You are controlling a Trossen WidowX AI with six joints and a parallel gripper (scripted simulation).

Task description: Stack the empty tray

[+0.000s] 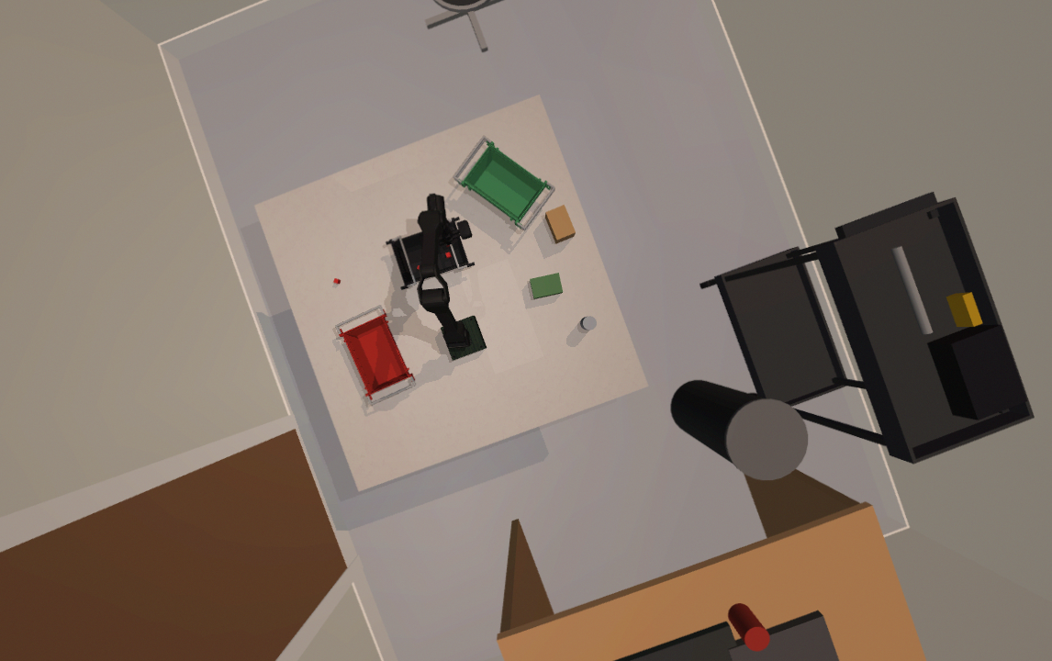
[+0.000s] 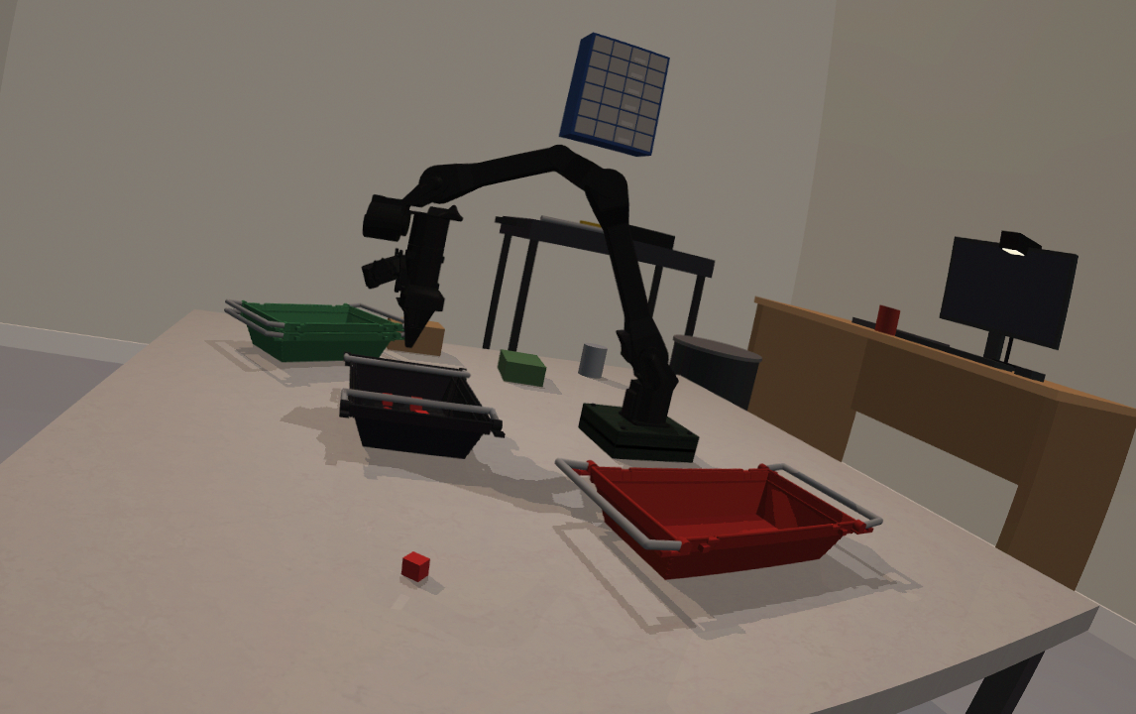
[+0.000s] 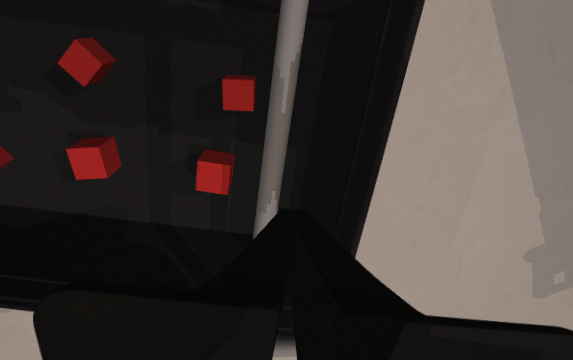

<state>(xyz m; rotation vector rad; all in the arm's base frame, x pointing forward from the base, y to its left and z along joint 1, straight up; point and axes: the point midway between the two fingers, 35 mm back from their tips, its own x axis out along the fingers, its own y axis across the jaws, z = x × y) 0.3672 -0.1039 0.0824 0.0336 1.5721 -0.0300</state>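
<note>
My gripper tip is 450 mm to the right of the red tray, 300 mm past it and 50 mm above it. Also, from my gripper tip: tan box (430 mm to the right, 70 mm behind, 60 mm below); green box (290 mm to the right, 290 mm behind, 70 mm below); grey cylinder (490 mm behind, 400 mm to the right, 60 mm below).
</note>
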